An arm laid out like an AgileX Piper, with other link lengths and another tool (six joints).
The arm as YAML. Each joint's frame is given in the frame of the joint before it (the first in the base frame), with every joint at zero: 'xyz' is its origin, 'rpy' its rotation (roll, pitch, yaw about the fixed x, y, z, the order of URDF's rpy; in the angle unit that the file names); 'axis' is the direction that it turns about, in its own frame. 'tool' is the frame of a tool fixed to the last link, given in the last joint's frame.
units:
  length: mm
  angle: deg
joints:
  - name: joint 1
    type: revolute
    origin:
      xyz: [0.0, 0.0, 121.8]
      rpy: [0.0, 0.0, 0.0]
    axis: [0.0, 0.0, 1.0]
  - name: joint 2
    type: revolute
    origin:
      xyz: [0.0, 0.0, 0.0]
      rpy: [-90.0, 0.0, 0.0]
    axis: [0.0, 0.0, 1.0]
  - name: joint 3
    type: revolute
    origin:
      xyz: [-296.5, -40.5, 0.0]
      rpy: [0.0, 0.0, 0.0]
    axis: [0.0, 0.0, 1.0]
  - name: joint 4
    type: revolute
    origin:
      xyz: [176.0, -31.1, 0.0]
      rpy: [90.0, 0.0, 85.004]
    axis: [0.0, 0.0, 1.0]
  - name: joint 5
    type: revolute
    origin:
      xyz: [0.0, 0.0, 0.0]
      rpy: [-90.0, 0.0, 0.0]
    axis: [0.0, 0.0, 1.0]
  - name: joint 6
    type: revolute
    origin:
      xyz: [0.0, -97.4, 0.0]
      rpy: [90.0, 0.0, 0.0]
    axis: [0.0, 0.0, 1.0]
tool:
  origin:
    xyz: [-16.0, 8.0, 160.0]
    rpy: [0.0, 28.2, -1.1]
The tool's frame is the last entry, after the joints.
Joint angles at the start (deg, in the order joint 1, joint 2, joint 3, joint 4, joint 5, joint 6):
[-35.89 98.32 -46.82 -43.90 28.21 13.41]
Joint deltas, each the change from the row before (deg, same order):
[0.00 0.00 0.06 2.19 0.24 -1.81]
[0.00 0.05 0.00 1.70 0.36 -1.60]
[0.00 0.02 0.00 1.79 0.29 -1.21]
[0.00 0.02 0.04 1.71 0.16 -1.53]
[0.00 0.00 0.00 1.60 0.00 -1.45]
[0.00 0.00 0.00 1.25 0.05 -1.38]
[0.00 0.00 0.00 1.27 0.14 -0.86]
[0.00 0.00 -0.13 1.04 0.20 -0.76]
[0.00 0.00 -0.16 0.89 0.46 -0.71]
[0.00 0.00 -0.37 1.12 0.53 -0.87]
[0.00 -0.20 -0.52 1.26 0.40 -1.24]
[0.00 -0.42 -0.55 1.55 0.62 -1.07]
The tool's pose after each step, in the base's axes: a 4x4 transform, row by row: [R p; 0 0 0 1], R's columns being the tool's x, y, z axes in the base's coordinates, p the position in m. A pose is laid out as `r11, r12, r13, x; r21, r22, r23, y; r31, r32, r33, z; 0, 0, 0, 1`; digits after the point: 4 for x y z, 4 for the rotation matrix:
-0.8991, 0.2267, -0.3746, 0.2174; 0.3577, 0.8736, -0.3299, -0.2413; 0.2525, -0.4306, -0.8665, 0.0632; 0, 0, 0, 1
-0.8974, 0.2233, -0.3806, 0.2159; 0.3535, 0.8800, -0.3172, -0.2380; 0.2641, -0.4192, -0.8687, 0.0611; 0, 0, 0, 1
-0.8948, 0.2280, -0.3838, 0.2150; 0.3546, 0.8853, -0.3008, -0.2345; 0.2712, -0.4052, -0.8731, 0.0592; 0, 0, 0, 1
-0.8945, 0.2259, -0.3858, 0.2145; 0.3493, 0.8917, -0.2879, -0.2309; 0.2790, -0.3923, -0.8765, 0.0573; 0, 0, 0, 1
-0.8956, 0.2238, -0.3844, 0.2149; 0.3432, 0.8974, -0.2771, -0.2277; 0.2829, -0.3801, -0.8806, 0.0560; 0, 0, 0, 1
-0.8971, 0.2180, -0.3843, 0.2151; 0.3351, 0.9026, -0.2703, -0.2250; 0.2879, -0.3713, -0.8828, 0.0549; 0, 0, 0, 1
-0.8962, 0.2213, -0.3844, 0.2149; 0.3348, 0.9060, -0.2589, -0.2225; 0.2910, -0.3608, -0.8861, 0.0538; 0, 0, 0, 1
-0.8957, 0.2237, -0.3842, 0.2152; 0.3344, 0.9085, -0.2507, -0.2207; 0.2930, -0.3530, -0.8885, 0.0534; 0, 0, 0, 1
-0.8938, 0.2249, -0.3880, 0.2144; 0.3345, 0.9106, -0.2429, -0.2192; 0.2986, -0.3469, -0.8891, 0.0529; 0, 0, 0, 1
-0.8925, 0.2275, -0.3895, 0.2145; 0.3350, 0.9126, -0.2345, -0.2179; 0.3021, -0.3398, -0.8907, 0.0530; 0, 0, 0, 1
-0.8946, 0.2274, -0.3846, 0.2162; 0.3317, 0.9147, -0.2309, -0.2169; 0.2993, -0.3341, -0.8937, 0.0547; 0, 0, 0, 1
-0.8954, 0.2349, -0.3782, 0.2176; 0.3344, 0.9157, -0.2228, -0.2154; 0.2940, -0.3260, -0.8985, 0.0574; 0, 0, 0, 1

